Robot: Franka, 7 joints.
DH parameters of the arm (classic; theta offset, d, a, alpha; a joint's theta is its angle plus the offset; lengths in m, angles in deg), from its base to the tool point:
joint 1: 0 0.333 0 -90
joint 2: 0 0 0 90
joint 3: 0 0.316 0.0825 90
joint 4: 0 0 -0.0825 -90
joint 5: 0 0.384 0 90
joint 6: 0 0 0.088 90
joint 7: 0 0.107 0 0
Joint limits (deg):
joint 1: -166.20..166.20
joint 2: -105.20..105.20
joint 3: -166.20..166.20
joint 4: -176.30..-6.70
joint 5: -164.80..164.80
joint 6: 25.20..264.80
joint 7: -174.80..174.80
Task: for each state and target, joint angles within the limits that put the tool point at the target. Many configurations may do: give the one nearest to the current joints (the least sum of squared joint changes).
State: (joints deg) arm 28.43 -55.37 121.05 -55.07 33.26 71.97 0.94
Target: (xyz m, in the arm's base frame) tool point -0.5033 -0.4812 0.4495
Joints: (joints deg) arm 61.73 -48.24 137.13 -48.24 37.75 62.03 0.94
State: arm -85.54 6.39 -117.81 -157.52 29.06 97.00 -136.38
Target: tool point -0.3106 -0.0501 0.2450
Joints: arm -72.58 6.26 -107.58 -149.76 32.77 86.92 -136.38
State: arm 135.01 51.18 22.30 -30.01 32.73 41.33 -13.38
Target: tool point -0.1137 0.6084 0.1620
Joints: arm 96.76 70.75 -1.54 -46.40 22.42 35.92 -13.38
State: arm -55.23 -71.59 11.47 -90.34 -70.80 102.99 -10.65
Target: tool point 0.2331 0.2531 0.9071
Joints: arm -63.25 -69.67 39.54 -96.76 -68.91 109.05 -10.65
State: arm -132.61 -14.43 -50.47 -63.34 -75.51 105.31 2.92
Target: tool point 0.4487 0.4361 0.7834
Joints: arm -166.20 -50.15 -66.56 -35.69 -78.55 72.41 2.92
